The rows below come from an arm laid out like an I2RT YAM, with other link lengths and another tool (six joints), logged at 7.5 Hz.
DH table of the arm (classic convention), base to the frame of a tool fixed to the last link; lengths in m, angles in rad. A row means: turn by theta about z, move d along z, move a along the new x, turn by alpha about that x. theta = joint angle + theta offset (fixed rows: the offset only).
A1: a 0.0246; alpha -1.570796; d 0.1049; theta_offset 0
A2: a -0.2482; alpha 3.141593; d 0; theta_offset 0
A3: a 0.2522; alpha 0; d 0; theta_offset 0.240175
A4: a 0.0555; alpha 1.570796; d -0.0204; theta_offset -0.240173
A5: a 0; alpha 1.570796; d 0.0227; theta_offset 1.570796
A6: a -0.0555; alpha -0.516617; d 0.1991; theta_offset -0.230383
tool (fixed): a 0; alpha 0; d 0.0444; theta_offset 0
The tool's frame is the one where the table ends.
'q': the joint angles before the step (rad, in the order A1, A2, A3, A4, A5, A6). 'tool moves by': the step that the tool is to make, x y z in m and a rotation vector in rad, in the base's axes. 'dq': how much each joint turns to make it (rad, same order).
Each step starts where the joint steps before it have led.
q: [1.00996, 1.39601, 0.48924, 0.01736, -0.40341, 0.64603]
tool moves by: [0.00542, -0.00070, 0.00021, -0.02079, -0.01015, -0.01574]
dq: [0.00000, -0.00534, 0.01984, -0.03739, 0.02518, 0.00000]
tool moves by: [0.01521, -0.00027, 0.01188, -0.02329, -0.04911, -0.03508]
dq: [-0.00003, -0.05036, 0.04959, -0.09576, 0.06406, -0.00651]
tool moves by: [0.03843, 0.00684, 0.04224, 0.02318, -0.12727, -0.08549]
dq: [-0.00646, -0.10335, 0.09994, -0.11631, 0.12362, -0.00303]
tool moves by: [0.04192, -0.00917, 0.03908, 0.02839, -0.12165, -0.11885]
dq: [-0.03508, -0.11140, 0.05303, -0.07401, 0.11979, -0.00380]
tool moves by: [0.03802, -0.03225, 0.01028, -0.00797, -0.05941, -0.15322]
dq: [-0.07707, -0.10758, -0.02593, -0.05227, 0.09193, 0.00953]
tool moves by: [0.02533, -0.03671, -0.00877, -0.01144, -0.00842, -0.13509]
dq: [-0.09804, -0.09348, -0.07098, -0.02594, 0.03739, 0.01297]
